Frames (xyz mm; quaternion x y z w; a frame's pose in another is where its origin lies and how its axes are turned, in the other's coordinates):
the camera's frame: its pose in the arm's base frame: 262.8 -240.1 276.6 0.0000 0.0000 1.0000 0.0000
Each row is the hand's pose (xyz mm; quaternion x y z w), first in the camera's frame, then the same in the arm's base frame.
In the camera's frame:
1: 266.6 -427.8 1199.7 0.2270 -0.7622 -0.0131 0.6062
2: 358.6 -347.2 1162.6 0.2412 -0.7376 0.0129 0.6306
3: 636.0 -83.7 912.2 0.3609 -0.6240 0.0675 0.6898
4: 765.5 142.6 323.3 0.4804 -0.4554 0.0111 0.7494
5: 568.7 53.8 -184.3 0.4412 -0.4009 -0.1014 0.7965
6: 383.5 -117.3 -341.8 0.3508 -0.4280 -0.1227 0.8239
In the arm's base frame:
1: -3.8 187.7 1476.3 0.7622 0.2270 0.6062 0.0131
2: -95.8 107.1 1439.2 -0.7376 -0.2412 -0.6306 0.0129
3: -373.2 -156.4 1188.8 -0.6240 -0.3609 -0.6898 0.0675
4: -502.7 -382.7 599.9 -0.4554 -0.4804 -0.7494 0.0111
5: -305.9 -293.9 92.3 0.4009 0.4412 0.7965 0.1014
6: -120.7 -122.8 -65.2 0.4280 0.3508 0.8239 0.1227

